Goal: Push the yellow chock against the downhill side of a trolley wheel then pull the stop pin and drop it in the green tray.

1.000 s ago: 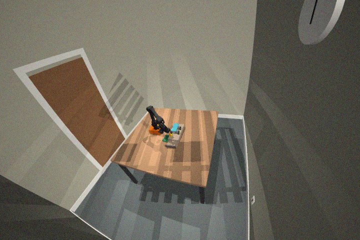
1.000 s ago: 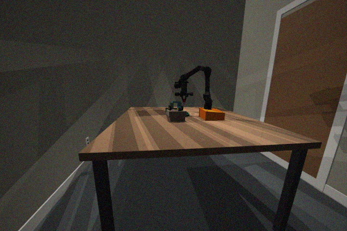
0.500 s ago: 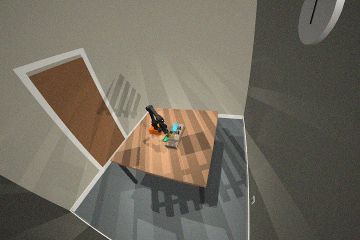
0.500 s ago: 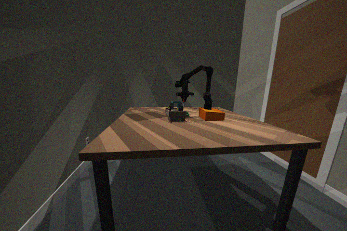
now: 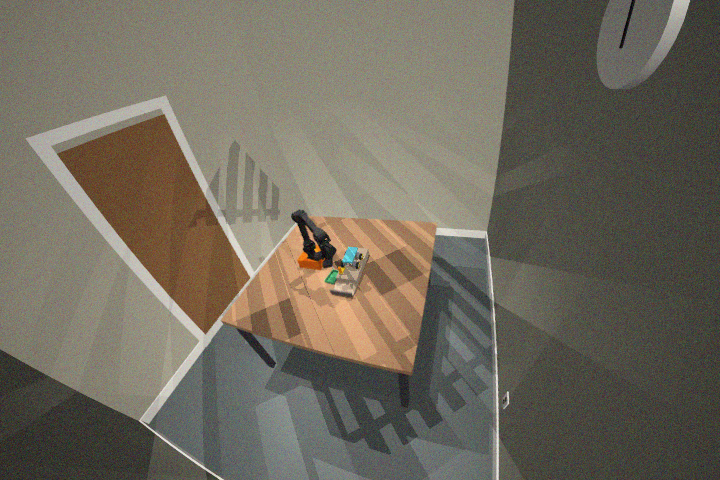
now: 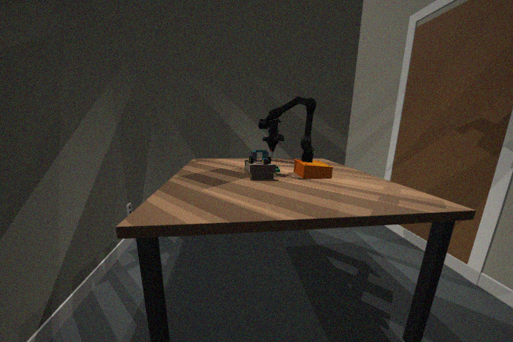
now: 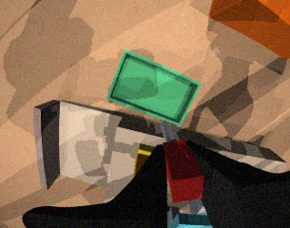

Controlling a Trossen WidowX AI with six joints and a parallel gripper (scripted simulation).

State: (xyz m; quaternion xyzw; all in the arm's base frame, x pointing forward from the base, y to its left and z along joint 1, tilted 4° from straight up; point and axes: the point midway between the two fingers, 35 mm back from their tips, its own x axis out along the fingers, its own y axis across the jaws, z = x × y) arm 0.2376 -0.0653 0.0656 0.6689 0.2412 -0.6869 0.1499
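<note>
Right now the green tray is 20 mm behind my gripper tip and 140 mm below it. Also, from my gripper tip: red-headed stop pin: right at my gripper tip; then trolley: 80 mm ahead, 120 mm to the left, 30 mm below; then yellow chock: 50 mm ahead, 30 mm to the left, 50 mm below.
</note>
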